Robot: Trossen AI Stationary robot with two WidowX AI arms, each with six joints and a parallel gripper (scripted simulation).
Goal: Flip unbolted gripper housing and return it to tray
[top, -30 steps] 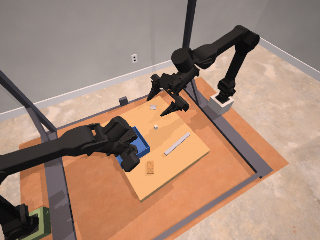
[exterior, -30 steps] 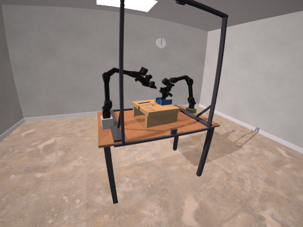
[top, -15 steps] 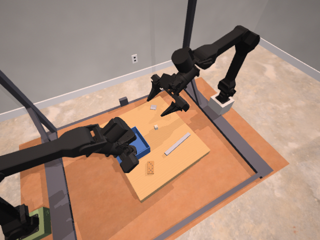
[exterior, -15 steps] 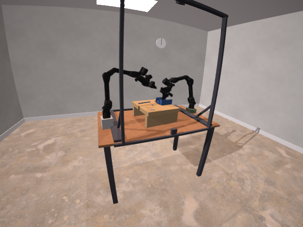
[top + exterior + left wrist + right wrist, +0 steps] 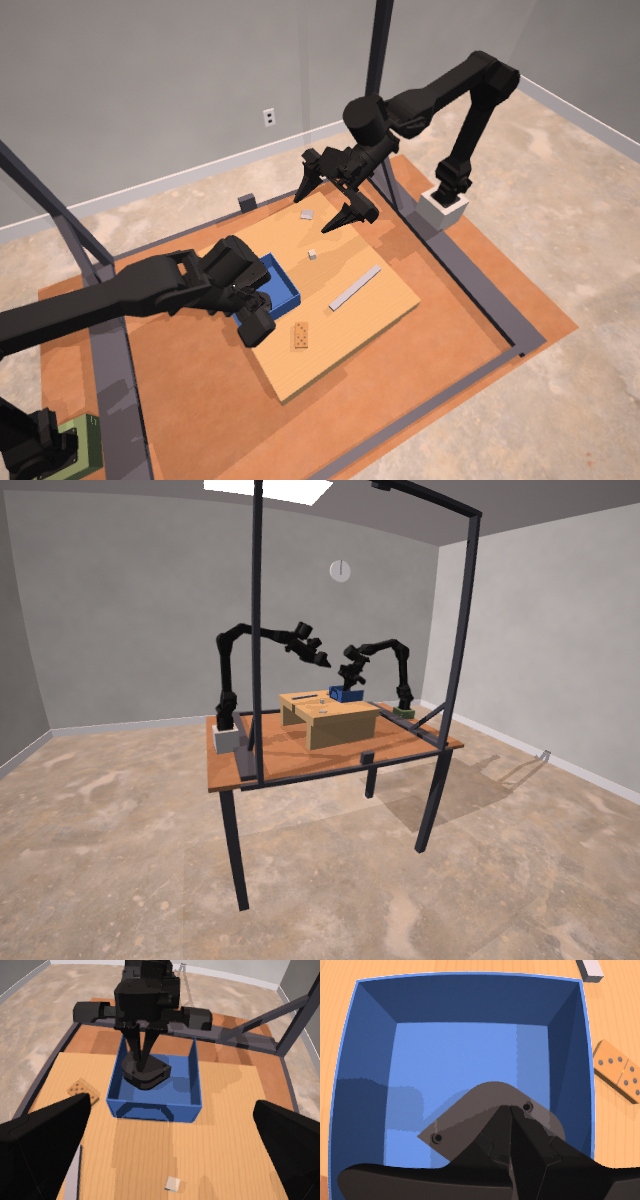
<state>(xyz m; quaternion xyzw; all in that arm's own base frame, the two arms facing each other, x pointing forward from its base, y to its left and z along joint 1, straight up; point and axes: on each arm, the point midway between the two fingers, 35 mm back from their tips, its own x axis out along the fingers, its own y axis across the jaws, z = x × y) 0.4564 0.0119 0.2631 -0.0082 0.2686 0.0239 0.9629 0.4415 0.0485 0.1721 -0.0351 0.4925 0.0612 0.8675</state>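
Right now my right hand is 2 cm past the blue tray, 5 cm to the right of it and 5 cm above it. From my right hand the other things lie so: wooden platform: 2 cm behind, 13 cm to the left, 13 cm below; then gripper housing: 4 cm below; then small cube: 5 cm behind, 18 cm to the left, 6 cm below.
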